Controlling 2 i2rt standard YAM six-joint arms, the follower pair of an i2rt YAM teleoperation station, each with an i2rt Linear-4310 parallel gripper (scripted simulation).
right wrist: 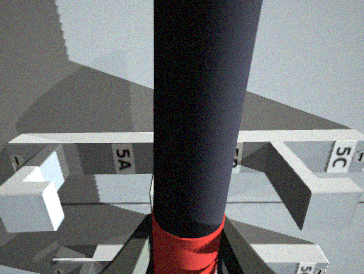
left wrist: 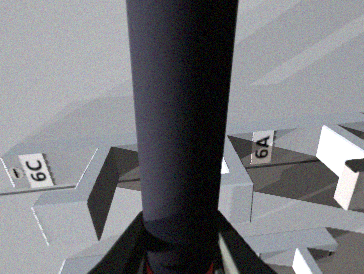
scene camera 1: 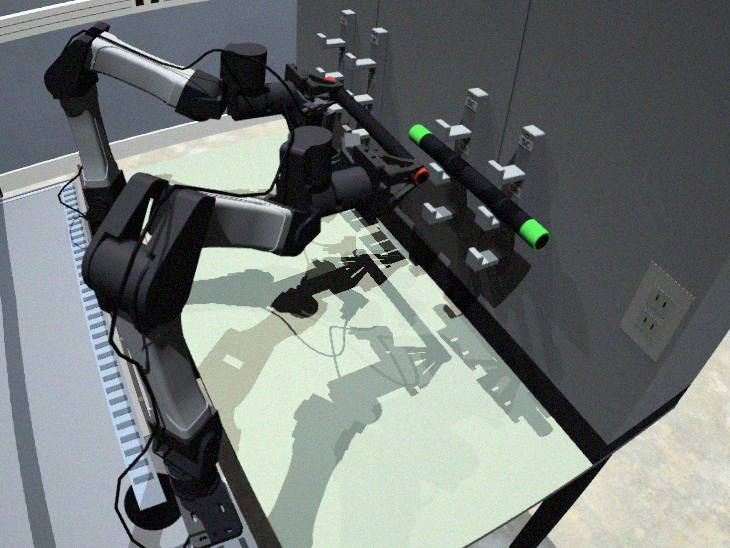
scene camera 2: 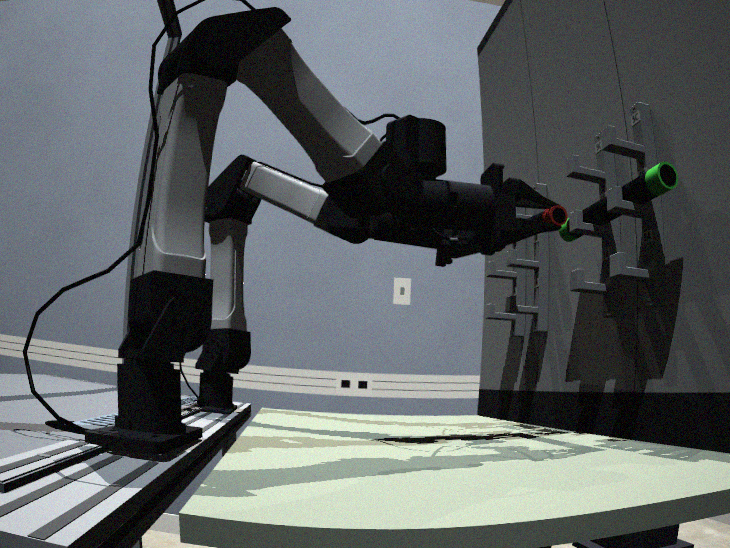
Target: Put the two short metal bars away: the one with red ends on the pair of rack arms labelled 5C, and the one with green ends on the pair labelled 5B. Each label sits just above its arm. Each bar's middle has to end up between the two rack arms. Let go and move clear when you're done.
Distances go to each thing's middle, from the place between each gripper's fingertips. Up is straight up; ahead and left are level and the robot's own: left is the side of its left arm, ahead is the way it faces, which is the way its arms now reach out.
Now: the green-ended bar (scene camera 1: 519, 221) 60 mm to the right of my right hand (scene camera 2: 559, 217), 60 mm ahead of it and 10 mm above it. The rest, counted from my right hand: red-ended bar (scene camera 1: 354, 108): 140 mm to the left, 10 mm above.
I see the red-ended bar 12 cm to the right of my left hand and 1 cm below it. The rest, counted from my left hand: green-ended bar (6 cm ahead, 32 cm to the right, 1 cm below).
